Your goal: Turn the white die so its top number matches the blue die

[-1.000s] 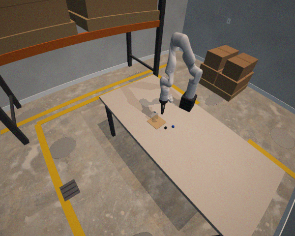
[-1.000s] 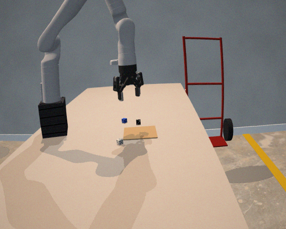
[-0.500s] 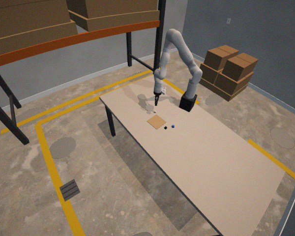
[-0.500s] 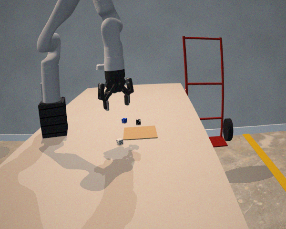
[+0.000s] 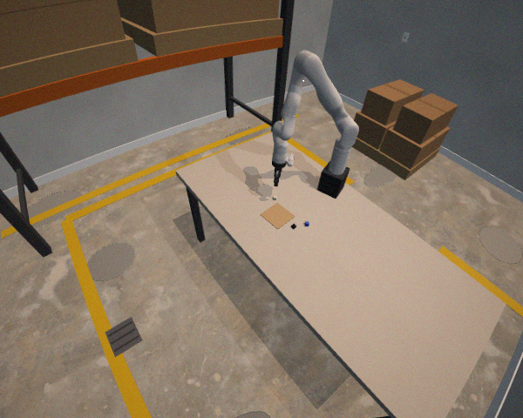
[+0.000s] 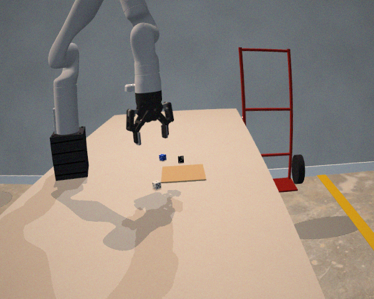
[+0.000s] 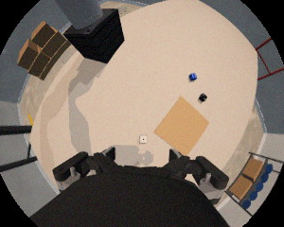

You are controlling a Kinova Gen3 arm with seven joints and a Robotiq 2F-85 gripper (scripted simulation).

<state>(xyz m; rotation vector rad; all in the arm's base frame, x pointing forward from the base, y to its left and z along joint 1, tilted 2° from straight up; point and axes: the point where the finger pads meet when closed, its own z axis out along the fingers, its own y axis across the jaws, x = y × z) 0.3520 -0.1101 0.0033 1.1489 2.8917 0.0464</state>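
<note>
My hand is 14 cm above the white die. From my hand the other things lie so: tan mat 15 cm below, 12 cm to the left, 6 cm ahead; blue die 26 cm to the left, 14 cm below, 3 cm behind; black die 23 cm to the left, 14 cm below, 4 cm ahead.
</note>
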